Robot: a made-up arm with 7 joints.
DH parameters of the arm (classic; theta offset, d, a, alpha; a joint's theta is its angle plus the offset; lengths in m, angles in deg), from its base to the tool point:
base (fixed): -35.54 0 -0.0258 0
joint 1: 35.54 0.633 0.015 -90
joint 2: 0 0.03 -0.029 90
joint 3: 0 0.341 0.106 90
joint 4: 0 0 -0.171 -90
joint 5: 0 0.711 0.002 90
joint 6: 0 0.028 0.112 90
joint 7: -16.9 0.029 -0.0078 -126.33
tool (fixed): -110.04 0.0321 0 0
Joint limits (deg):
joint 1: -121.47..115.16
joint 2: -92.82..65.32
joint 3: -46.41..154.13
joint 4: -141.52..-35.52
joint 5: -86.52..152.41
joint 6: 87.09..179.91
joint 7: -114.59..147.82
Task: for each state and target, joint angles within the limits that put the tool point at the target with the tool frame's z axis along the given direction. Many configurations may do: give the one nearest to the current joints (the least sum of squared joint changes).
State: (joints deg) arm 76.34 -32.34 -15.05 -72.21 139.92 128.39 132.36
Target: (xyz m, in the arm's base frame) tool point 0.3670 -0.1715 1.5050 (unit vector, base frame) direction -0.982 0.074 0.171
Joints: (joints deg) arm 38.49 -33.56 -28.09 -74.74 131.27 179.91 129.71
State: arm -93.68 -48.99 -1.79 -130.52 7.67 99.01 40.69
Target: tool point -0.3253 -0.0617 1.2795 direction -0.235 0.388 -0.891
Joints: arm -105.19 -92.82 -19.45 -141.52 45.44 127.52 51.55
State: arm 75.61 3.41 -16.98 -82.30 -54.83 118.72 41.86
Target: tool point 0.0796 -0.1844 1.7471 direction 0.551 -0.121 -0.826
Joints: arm 105.67 -36.32 -8.09 -48.17 -28.03 151.61 64.77
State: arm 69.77 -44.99 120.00 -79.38 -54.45 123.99 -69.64
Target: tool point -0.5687 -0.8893 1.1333 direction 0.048 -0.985 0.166
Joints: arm 103.11 -18.72 128.66 -77.41 -59.80 93.78 -74.32
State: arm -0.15 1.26 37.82 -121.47 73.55 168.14 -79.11
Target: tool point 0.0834 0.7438 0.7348 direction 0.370 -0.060 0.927
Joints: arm 40.49 -24.00 49.79 -141.52 75.68 171.27 -104.52
